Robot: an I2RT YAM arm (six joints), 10 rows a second.
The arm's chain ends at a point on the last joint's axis. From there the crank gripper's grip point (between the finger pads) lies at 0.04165 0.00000 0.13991 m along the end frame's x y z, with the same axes.
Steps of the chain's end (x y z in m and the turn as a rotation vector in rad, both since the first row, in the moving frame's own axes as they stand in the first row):
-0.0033 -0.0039 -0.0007 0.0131 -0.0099 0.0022
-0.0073 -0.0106 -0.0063 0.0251 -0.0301 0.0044
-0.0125 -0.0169 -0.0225 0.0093 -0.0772 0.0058
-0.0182 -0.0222 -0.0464 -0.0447 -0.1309 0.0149
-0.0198 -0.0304 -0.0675 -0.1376 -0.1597 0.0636
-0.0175 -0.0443 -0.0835 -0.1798 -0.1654 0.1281
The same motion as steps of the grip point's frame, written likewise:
-0.0047 -0.0056 -0.0003 0.0131 -0.0099 0.0022
-0.0115 -0.0140 -0.0052 0.0251 -0.0301 0.0044
-0.0234 -0.0180 -0.0197 0.0093 -0.0772 0.0058
-0.0369 -0.0154 -0.0423 -0.0447 -0.1309 0.0149
-0.0432 -0.0089 -0.0642 -0.1376 -0.1597 0.0636
-0.0429 -0.0151 -0.0813 -0.1798 -0.1654 0.1281

